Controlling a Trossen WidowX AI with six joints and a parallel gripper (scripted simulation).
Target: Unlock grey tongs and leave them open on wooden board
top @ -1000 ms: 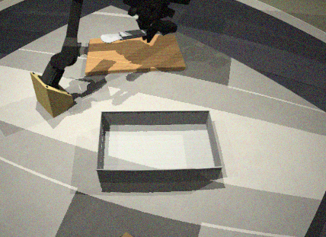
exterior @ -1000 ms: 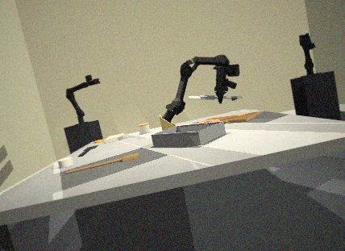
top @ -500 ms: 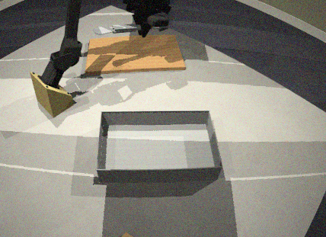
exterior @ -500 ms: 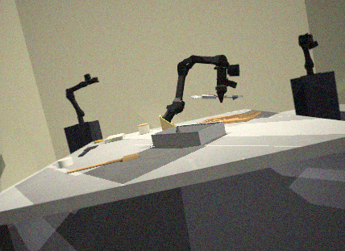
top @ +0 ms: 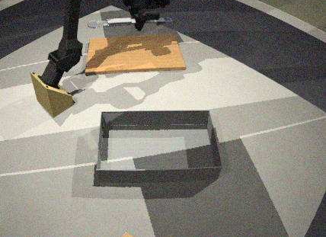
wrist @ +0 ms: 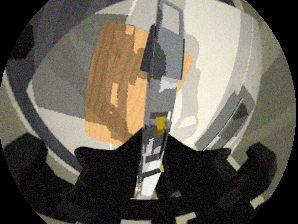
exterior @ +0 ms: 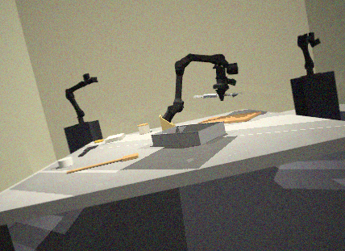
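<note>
The yellow lock lies 3 cm to the left of my gripper tip, 3 cm above it and 1 cm ahead of it. Round my gripper tip: wooden board (12 cm below, 4 cm behind, 1 cm to the left); then cup (57 cm to the right, 25 cm behind, 10 cm below); then grey roasting tin (36 cm ahead, 24 cm to the right, 10 cm below).
</note>
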